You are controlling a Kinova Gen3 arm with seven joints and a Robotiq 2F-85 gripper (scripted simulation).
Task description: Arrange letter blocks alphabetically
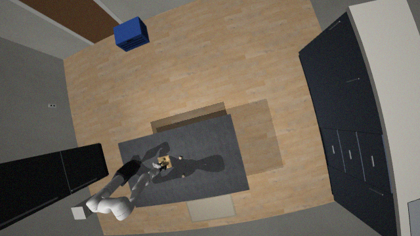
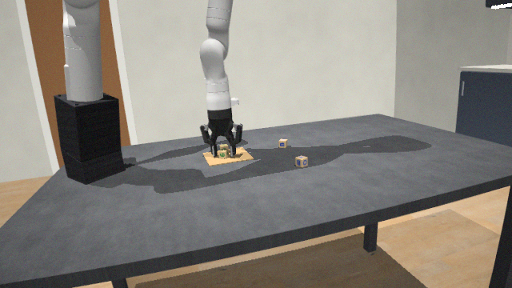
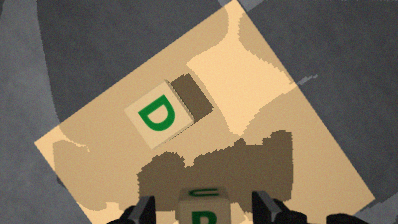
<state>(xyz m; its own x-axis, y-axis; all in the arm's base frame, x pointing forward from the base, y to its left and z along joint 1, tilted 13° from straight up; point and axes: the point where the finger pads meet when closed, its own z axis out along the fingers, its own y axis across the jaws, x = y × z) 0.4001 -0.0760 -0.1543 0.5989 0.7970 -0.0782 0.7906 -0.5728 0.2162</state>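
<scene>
The mat is 1 cm ahead of my hand, 2 cm to the left of it and 2 cm below it. From my hand the other things lie so: green-marked block: 2 cm ahead, 6 cm to the left, 1 cm below.
</scene>
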